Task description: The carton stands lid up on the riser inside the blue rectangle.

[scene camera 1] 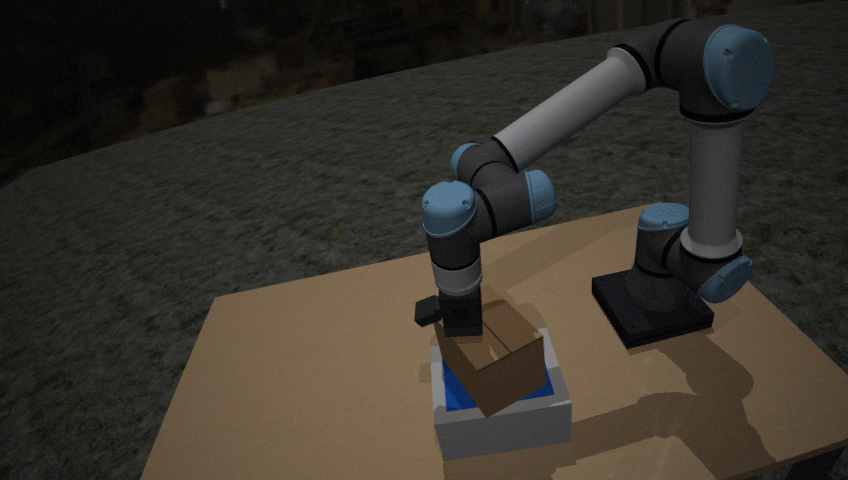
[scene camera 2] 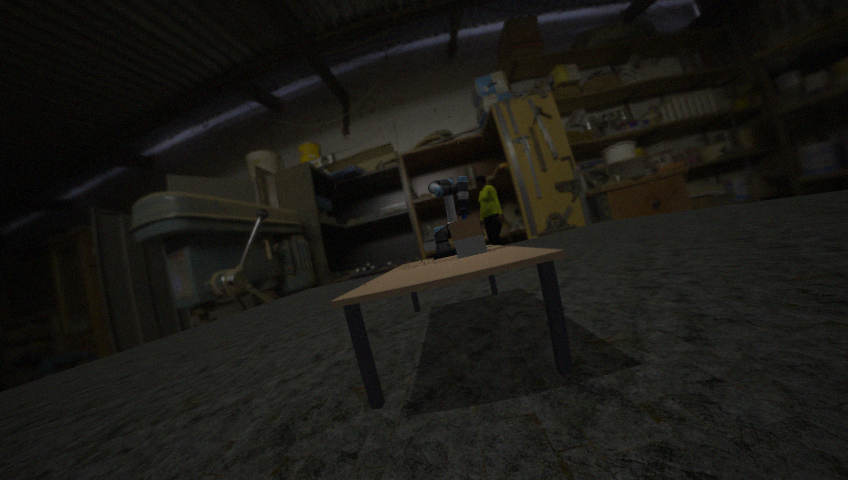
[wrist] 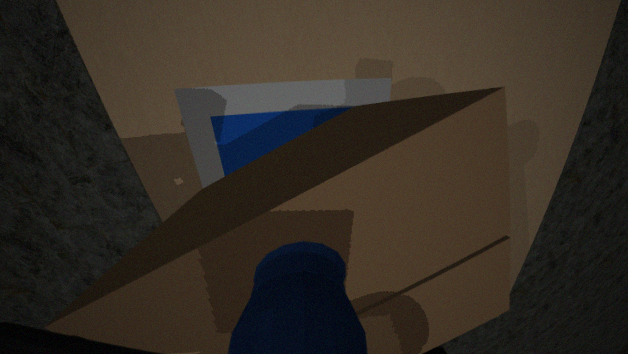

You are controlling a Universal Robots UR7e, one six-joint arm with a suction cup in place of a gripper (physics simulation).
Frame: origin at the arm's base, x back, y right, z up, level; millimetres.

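Seen in the pictures: hand at its tool point: [scene camera 2: 464, 221] [wrist: 311, 251]; arm's base at its link origin: [scene camera 1: 655, 290] [scene camera 2: 443, 251].
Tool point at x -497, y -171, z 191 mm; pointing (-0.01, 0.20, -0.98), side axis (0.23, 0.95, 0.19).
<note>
Pixels of each thing's top centre, then the offset from my tool point to it. Level surfaces: height alone.
- brown carton at its top centre: [wrist: 331, 328] [scene camera 1: 483, 322] [scene camera 2: 463, 220] dx +35, dy +1, dz +13 mm
- white riser at its top centre: [wrist: 300, 203] [scene camera 1: 494, 372] [scene camera 2: 468, 237] dx +40, dy -6, dz -118 mm
- blue rectangle at its top centre: [wrist: 300, 203] [scene camera 1: 494, 372] dx +40, dy -6, dz -118 mm
- wooden table at its surface level: dz -238 mm
The brown carton [scene camera 1: 514, 377] [scene camera 2: 467, 228] [wrist: 425, 200] is upright, its seamed lid facing up, at the white riser [scene camera 1: 505, 433] [scene camera 2: 471, 246] [wrist: 280, 95]. It is turned at an angle to the riser's edges. In scene camera 1, its lower front corner reaches past the front edge of the blue rectangle [scene camera 1: 457, 395] [wrist: 240, 155], over the white border. Whether its underside touches the riser, I cannot tell. My gripper's blue suction cup [wrist: 300, 265] is on the carton's top, left of the seam in scene camera 1, and holds the carton.
The riser stands on the wooden table [scene camera 1: 297, 368] [scene camera 2: 440, 273] [wrist: 250, 40]. The arm's black base plate [scene camera 1: 630, 333] is at the right in scene camera 1. A person in a yellow top [scene camera 2: 489, 202] stands beyond the table, before workshop shelves.
</note>
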